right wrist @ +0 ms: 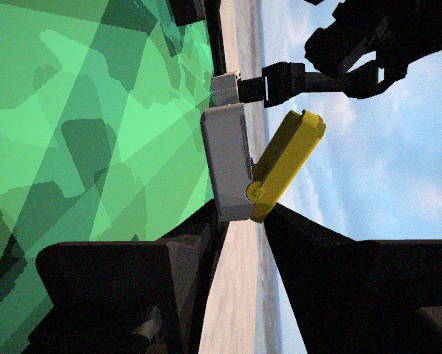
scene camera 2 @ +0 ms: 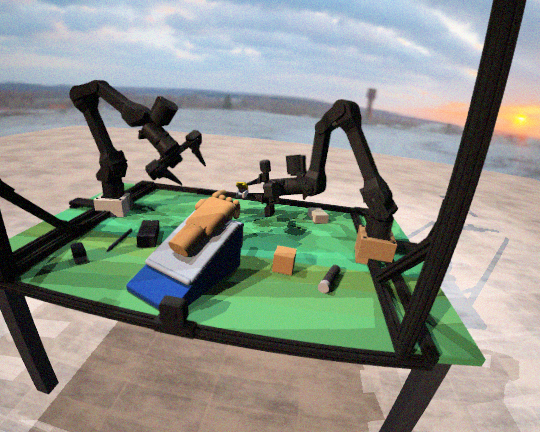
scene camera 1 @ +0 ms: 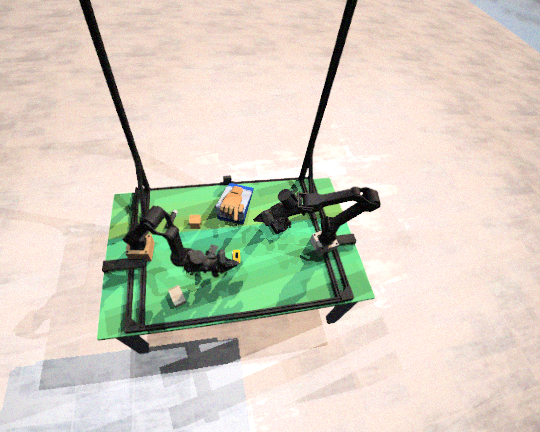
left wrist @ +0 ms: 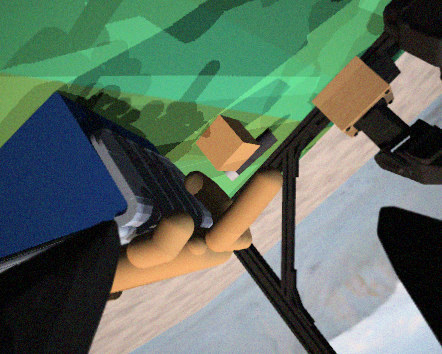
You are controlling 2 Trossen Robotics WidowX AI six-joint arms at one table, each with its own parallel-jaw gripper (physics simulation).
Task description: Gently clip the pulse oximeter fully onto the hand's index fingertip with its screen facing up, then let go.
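Places are measured from the left arm's base along level axes (x back, y up, z left), in millimetres.
Where they show: left gripper, fingertip midpoint: (scene camera 2: 193,175) (scene camera 1: 257,217) (left wrist: 249,227); right gripper, fingertip midpoint: (right wrist: 240,205) (scene camera 2: 242,189) (scene camera 1: 237,263); left arm's base, origin of the base link: (right wrist: 239,92) (scene camera 2: 113,195) (scene camera 1: 325,239); right arm's base, origin of the base link: (scene camera 2: 377,234) (scene camera 1: 138,243) (left wrist: 369,114).
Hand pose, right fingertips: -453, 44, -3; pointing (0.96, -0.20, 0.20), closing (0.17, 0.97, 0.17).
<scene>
Things, the pixels of their top centre, and the offset from my right fingertips, as dx, dy, dz.
- pulse oximeter, middle of its top: (right wrist: 325,150) (scene camera 2: 242,180) (scene camera 1: 236,252) +2, +44, -32
- orange cube, middle of its top: (left wrist: 239,157) (scene camera 2: 285,251) (scene camera 1: 194,218) -111, -52, -321
- dark cylinder, middle of its top: (left wrist: 255,161) (scene camera 2: 330,273) -217, -75, -381
- whitish block, middle of its top: (scene camera 2: 318,211) (scene camera 1: 176,294) -283, -72, +20
- black box, middle of its top: (scene camera 2: 148,227) +271, -67, -189
- pen, middle of its top: (scene camera 2: 119,238) +351, -93, -216
- small black block, middle of its top: (scene camera 2: 77,246) +421, -70, -317
The pulse oximeter (scene camera 1: 236,256) (scene camera 2: 242,188) (right wrist: 227,160), with a yellow half and a whitish-grey half, is held above the table with its jaws spread apart. Its yellow half with a dark window faces up in scene camera 1. My right gripper (scene camera 1: 234,263) (scene camera 2: 249,189) (right wrist: 240,205) is shut on its hinge end. The tan hand (scene camera 1: 232,197) (scene camera 2: 207,217) (left wrist: 165,240) lies on a sloped blue and white stand (scene camera 2: 150,287) (left wrist: 50,175), its index finger (scene camera 1: 236,214) (left wrist: 245,210) extended, apart from the oximeter. My left gripper (scene camera 1: 268,225) (scene camera 2: 192,174) (left wrist: 249,227) is open and empty near the hand.
An orange cube (scene camera 1: 195,221) (scene camera 2: 284,260) (left wrist: 227,145) and a dark cylinder (scene camera 2: 330,279) lie beside the stand. A whitish block (scene camera 1: 176,296) (scene camera 2: 318,215) lies near the right arm. A black box (scene camera 2: 148,233), a pen (scene camera 2: 119,240) and a small black block (scene camera 2: 79,252) lie at the stand's other side.
</scene>
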